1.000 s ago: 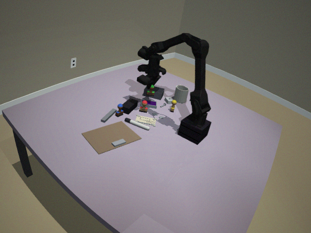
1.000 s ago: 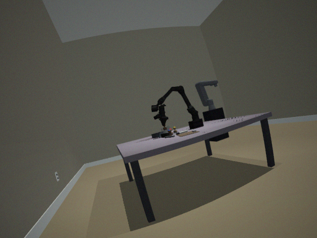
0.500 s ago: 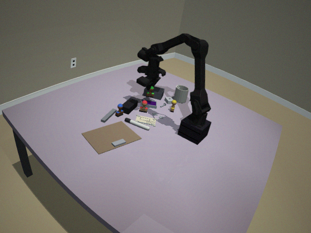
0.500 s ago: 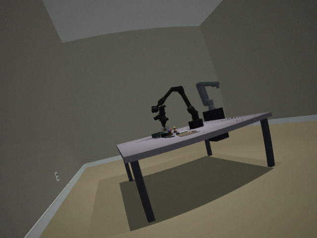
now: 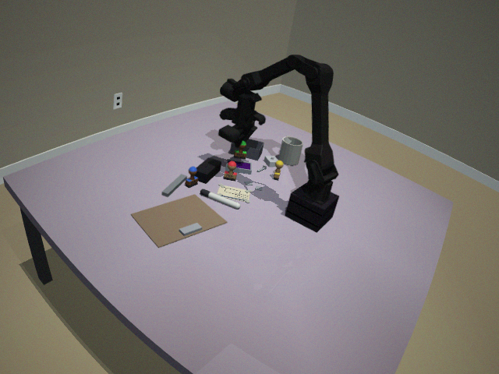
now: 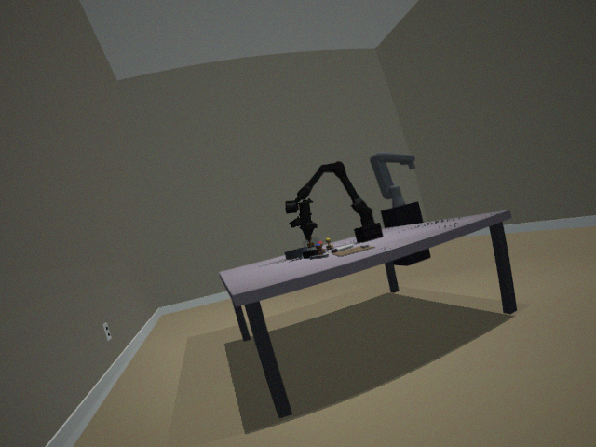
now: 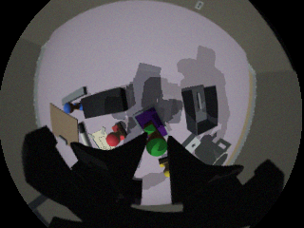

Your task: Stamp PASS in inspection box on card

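My gripper tip is 80 mm above the purple ink pad and 10 mm past it. Round my gripper tip: red-knobbed stamp (80 mm to the left, 70 mm below, 40 mm behind); then green stamp (20 mm below, 10 mm behind); then black box (120 mm to the left, 70 mm below, 30 mm ahead).
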